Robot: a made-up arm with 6 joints.
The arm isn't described. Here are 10 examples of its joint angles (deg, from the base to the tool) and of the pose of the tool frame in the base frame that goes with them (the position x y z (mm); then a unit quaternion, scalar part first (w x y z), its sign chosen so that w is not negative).
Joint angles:
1: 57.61 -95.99 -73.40 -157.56 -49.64 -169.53
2: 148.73 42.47 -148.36 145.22 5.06 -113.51
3: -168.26 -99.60 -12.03 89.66 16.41 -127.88
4: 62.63 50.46 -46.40 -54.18 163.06 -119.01
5: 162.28 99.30 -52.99 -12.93 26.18 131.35
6: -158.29 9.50 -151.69 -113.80 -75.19 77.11
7: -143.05 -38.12 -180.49 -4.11 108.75 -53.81
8: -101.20 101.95 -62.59 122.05 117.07 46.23
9: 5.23 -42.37 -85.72 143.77 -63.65 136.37
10: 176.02 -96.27 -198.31 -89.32 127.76 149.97
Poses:
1: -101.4 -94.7 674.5 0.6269 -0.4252 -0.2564 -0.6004
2: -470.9 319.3 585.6 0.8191 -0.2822 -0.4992 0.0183
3: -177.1 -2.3 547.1 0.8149 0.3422 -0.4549 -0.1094
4: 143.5 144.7 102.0 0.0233 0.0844 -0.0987 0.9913
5: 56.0 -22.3 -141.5 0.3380 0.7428 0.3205 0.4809
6: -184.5 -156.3 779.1 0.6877 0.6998 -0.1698 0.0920
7: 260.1 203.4 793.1 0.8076 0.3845 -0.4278 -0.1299
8: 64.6 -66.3 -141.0 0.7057 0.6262 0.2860 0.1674
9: 155.8 -39.0 694.5 0.4587 0.7452 0.3036 0.3768
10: 499.7 57.0 102.6 0.1413 0.2151 -0.5676 -0.7821
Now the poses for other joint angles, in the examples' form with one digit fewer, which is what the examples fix.
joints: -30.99 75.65 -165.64 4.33 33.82 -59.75
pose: 558 -335 407 0.311 0.858 0.202 0.354
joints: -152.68 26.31 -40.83 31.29 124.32 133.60
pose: -170 -141 122 0.380 0.500 0.256 0.735
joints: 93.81 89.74 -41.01 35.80 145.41 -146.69
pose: -49 -41 47 0.626 -0.235 -0.002 0.743
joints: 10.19 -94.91 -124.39 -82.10 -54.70 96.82
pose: -506 1 539 0.026 0.341 -0.442 -0.829
